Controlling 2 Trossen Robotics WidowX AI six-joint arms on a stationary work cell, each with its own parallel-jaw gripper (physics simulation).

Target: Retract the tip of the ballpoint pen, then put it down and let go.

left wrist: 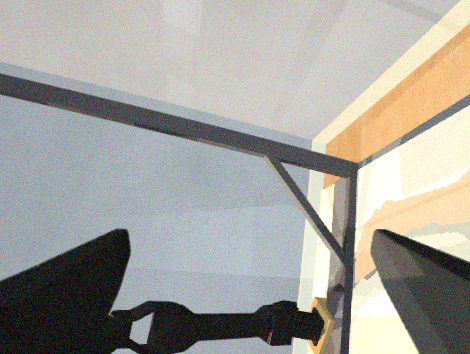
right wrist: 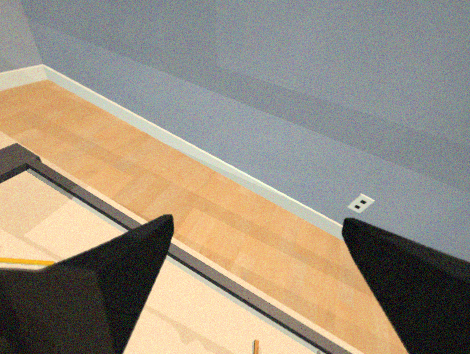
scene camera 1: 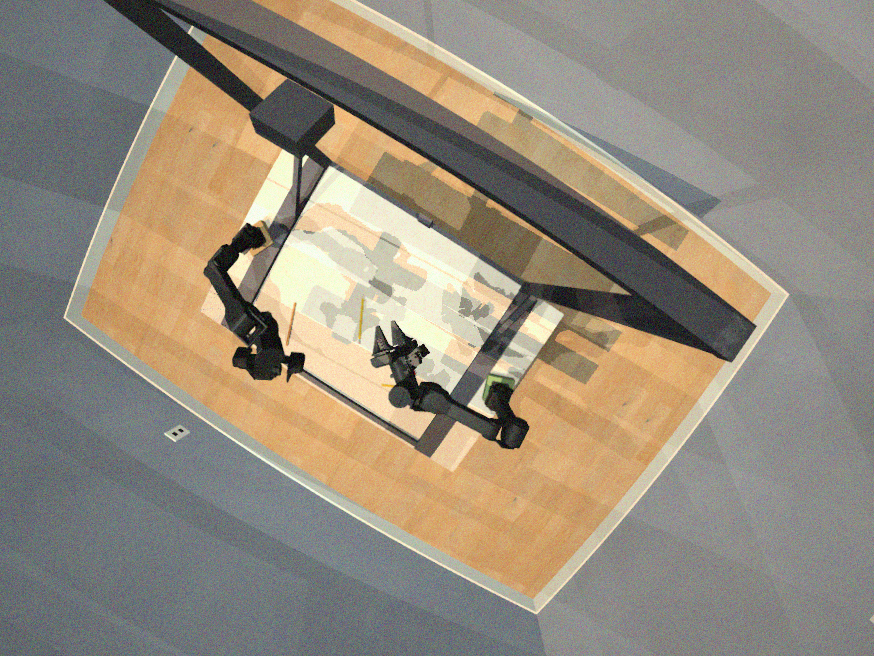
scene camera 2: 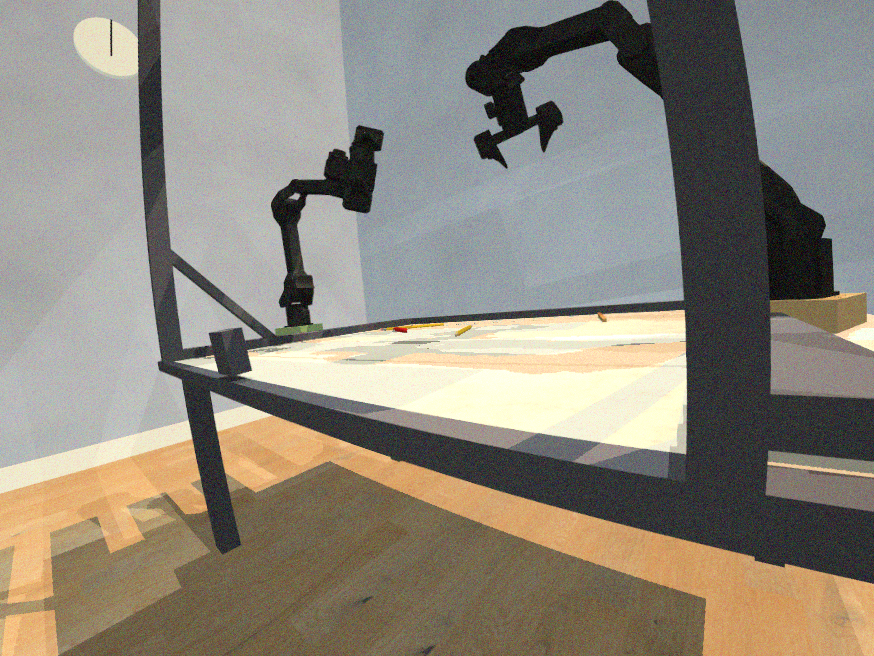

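Pixels of known places: left gripper, fingertip midpoint: [left wrist: 251,241] [scene camera 1: 385,323] [scene camera 2: 362,155]; right gripper, fingertip midpoint: [right wrist: 257,224] [scene camera 1: 271,380] [scene camera 2: 524,159]; left arm's base at its link origin: [scene camera 1: 498,390] [scene camera 2: 298,325]; right arm's base at its link origin: [left wrist: 315,326] [scene camera 1: 256,238] [scene camera 2: 794,297].
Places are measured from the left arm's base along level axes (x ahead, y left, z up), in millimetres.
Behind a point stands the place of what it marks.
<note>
Thin sticks lie on the white table: an orange-brown one [scene camera 1: 291,323] @[y -80, x 826, z -33 mm] [scene camera 2: 601,317] @[y -111, x 824, z -33 mm] [right wrist: 256,346] @[y 2, x 833, z -31 mm], a yellow one [scene camera 1: 361,319] @[y -152, x 556, z -32 mm] [scene camera 2: 463,329] @[y -171, x 562, z -32 mm], and another yellow one [scene camera 1: 386,385] @[y 81, x 418, z -34 mm] [scene camera 2: 427,325] @[y 75, x 391, z -34 mm] [right wrist: 25,261] @[y 77, x 393, z -32 mm], partly hidden by the left arm in scene camera 1. A red piece [scene camera 2: 400,329] @[y -51, x 367, z -31 mm] lies beside the last. I cannot tell which is the ballpoint pen; its tip is too small to see. My left gripper [scene camera 1: 387,329] @[y -220, x 404, z 333 mm] [scene camera 2: 362,169] @[y -220, x 404, z 333 mm] [left wrist: 251,241] @[y -220, x 404, z 333 mm] is open and empty, raised high and pointing level. My right gripper [scene camera 1: 268,375] @[y 11, x 702, z 343 mm] [scene camera 2: 525,158] @[y 11, x 702, z 343 mm] [right wrist: 257,224] @[y 11, x 702, z 343 mm] is open and empty, high near the table's edge.
A dark frame post [scene camera 2: 713,247] @[y -711, x 782, z 30 mm] and long beam [scene camera 1: 451,155] @[y -482, x 268, z 1002 mm] rise around the table. A dark block [scene camera 1: 292,116] [scene camera 2: 230,351] is on the frame. The right arm's tan base [scene camera 2: 811,310] @[y -431, x 986, z -17 mm] [left wrist: 326,322] @[y -372, x 952, z -7 mm] and the left arm's green base [scene camera 1: 498,382] @[y -32, x 9, z 3 mm] [scene camera 2: 299,329] @[y -50, x 46, z -9 mm] flank the table.
</note>
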